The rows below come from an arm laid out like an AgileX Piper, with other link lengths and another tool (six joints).
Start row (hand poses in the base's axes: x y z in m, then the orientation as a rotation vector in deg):
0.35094 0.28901 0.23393 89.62 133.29 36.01
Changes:
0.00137 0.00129 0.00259 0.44 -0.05 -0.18
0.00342 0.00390 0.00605 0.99 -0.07 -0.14
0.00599 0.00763 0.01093 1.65 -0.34 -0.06
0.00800 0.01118 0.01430 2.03 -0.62 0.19
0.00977 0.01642 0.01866 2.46 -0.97 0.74
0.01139 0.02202 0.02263 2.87 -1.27 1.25
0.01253 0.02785 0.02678 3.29 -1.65 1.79
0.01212 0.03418 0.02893 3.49 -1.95 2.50
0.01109 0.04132 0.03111 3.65 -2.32 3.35
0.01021 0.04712 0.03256 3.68 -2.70 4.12
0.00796 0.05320 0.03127 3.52 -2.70 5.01
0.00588 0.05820 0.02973 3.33 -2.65 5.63
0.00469 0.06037 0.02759 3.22 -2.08 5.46
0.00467 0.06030 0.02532 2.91 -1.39 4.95
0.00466 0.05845 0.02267 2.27 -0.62 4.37
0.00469 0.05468 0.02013 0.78 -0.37 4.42
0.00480 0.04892 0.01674 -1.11 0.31 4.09
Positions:
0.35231 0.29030 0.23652 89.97 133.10 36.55
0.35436 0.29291 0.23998 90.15 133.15 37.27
0.35693 0.29664 0.24486 90.16 133.04 38.29
0.35894 0.30019 0.24823 89.87 133.08 39.01
0.36071 0.30543 0.25259 89.22 133.34 39.90
0.36233 0.31103 0.25656 88.64 133.59 40.73
0.36347 0.31686 0.26071 87.97 133.81 41.63
0.36306 0.32319 0.26286 87.08 134.24 42.23
0.36203 0.33033 0.26504 85.96 134.73 42.86
0.36115 0.33613 0.26649 84.88 135.13 43.30
0.35890 0.34221 0.26520 83.83 135.92 43.30
0.35682 0.34721 0.26366 83.10 136.50 43.17
0.35563 0.34938 0.26152 83.62 136.78 42.65
0.35561 0.34931 0.25925 84.52 136.85 41.71
0.35560 0.34746 0.25660 85.41 136.89 40.29
0.35563 0.34369 0.25406 84.91 137.07 38.24
0.35574 0.33793 0.25067 84.91 137.18 35.34

